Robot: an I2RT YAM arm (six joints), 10 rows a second.
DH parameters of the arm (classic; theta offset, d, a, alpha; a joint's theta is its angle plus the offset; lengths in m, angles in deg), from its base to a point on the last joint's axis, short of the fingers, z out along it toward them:
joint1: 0 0.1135 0.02 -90
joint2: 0 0 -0.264 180
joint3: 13.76 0 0.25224 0
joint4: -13.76 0 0.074 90
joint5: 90 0 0 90
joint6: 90 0.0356 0 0
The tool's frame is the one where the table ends.
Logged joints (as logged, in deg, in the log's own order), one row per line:
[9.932, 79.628, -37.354, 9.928, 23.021, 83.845]
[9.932, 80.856, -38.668, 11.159, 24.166, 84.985]
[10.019, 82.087, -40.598, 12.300, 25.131, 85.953]
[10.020, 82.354, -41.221, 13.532, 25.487, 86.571]
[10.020, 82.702, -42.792, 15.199, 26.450, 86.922]
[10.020, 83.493, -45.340, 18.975, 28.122, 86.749]
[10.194, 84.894, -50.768, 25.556, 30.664, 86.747]
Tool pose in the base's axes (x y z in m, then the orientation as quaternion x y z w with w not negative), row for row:
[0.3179, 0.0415, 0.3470, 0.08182, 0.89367, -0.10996, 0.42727]
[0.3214, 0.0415, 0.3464, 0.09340, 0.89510, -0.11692, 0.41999]
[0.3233, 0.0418, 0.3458, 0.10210, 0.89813, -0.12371, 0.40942]
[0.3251, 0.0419, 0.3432, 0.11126, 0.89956, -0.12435, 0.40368]
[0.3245, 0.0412, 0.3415, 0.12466, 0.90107, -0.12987, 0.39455]
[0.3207, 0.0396, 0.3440, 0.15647, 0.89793, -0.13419, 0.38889]
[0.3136, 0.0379, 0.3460, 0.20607, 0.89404, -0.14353, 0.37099]
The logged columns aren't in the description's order. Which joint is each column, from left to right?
Columns, left to right: joint1, joint3, joint4, joint6, joint5, joint2.
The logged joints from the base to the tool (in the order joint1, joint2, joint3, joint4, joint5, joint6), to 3 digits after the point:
[9.932, 83.845, 79.628, -37.354, 23.021, 9.928]
[9.932, 84.985, 80.856, -38.668, 24.166, 11.159]
[10.019, 85.953, 82.087, -40.598, 25.131, 12.300]
[10.020, 86.571, 82.354, -41.221, 25.487, 13.532]
[10.020, 86.922, 82.702, -42.792, 26.450, 15.199]
[10.020, 86.749, 83.493, -45.340, 28.122, 18.975]
[10.194, 86.747, 84.894, -50.768, 30.664, 25.556]

